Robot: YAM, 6 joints.
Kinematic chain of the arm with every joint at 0, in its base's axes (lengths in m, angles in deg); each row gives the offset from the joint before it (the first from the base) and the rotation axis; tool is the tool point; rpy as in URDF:
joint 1: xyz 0 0 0.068 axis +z
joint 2: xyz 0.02 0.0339 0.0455 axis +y
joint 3: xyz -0.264 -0.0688 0 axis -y
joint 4: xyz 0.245 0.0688 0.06 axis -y
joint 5: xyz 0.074 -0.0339 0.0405 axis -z
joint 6: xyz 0.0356 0 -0.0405 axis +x
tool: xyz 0 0 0 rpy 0 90 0
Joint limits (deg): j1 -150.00..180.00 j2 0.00..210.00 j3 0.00..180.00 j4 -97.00..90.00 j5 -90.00..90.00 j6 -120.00..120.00
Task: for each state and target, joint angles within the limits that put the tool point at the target. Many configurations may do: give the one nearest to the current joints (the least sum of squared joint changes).
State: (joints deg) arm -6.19 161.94 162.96 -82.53 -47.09 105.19
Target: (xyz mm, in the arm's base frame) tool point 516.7 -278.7 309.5
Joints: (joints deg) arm -30.18 158.69 174.47 -29.26 -31.86 105.19
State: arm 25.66 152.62 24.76 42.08 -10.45 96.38
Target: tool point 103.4 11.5 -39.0
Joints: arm 5.03 136.33 5.92 43.63 -3.85 96.38
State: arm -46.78 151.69 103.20 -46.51 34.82 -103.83
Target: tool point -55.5 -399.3 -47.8
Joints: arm -94.79 154.32 95.31 -49.83 38.03 -103.83
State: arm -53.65 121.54 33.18 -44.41 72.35 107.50
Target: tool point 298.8 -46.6 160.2
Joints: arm -2.40 102.08 57.97 -40.75 73.07 107.50
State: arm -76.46 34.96 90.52 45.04 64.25 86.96
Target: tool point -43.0 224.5 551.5
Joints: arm -87.23 23.98 92.63 46.83 64.44 86.96
